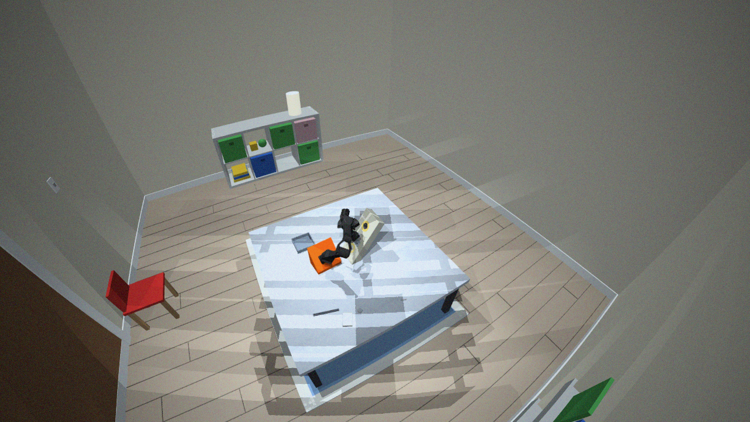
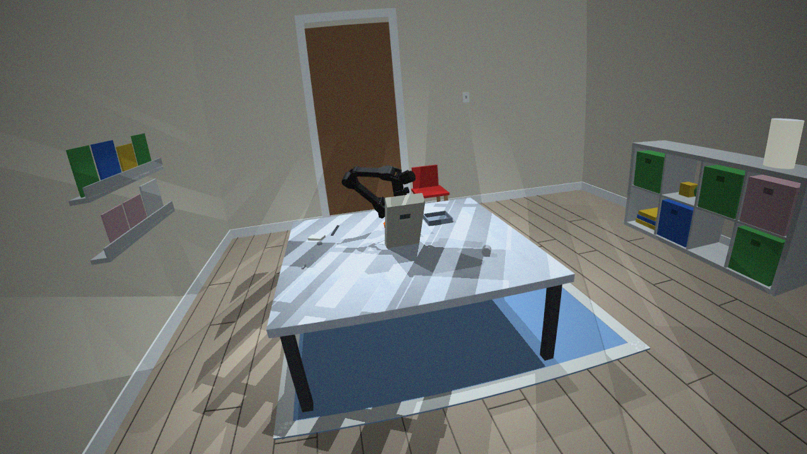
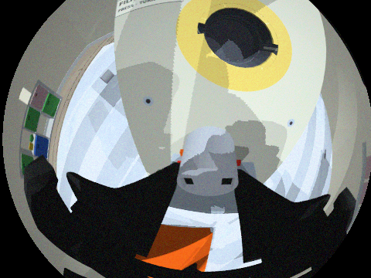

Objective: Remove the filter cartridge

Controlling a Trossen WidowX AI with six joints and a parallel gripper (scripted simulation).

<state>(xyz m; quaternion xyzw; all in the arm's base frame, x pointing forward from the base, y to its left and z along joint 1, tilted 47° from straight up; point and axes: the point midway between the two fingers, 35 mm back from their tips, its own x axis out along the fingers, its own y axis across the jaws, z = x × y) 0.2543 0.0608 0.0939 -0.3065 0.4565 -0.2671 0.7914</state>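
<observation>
My gripper tip is now 4 cm short of the service panel, 2 cm to the left of it and 2 cm above it. From my gripper tip the other things lie so: grey tray: 32 cm to the left, 29 cm behind, 17 cm below; round filter cartridge: right at my gripper tip; small pale block: 43 cm to the right, 39 cm behind, 17 cm below.
</observation>
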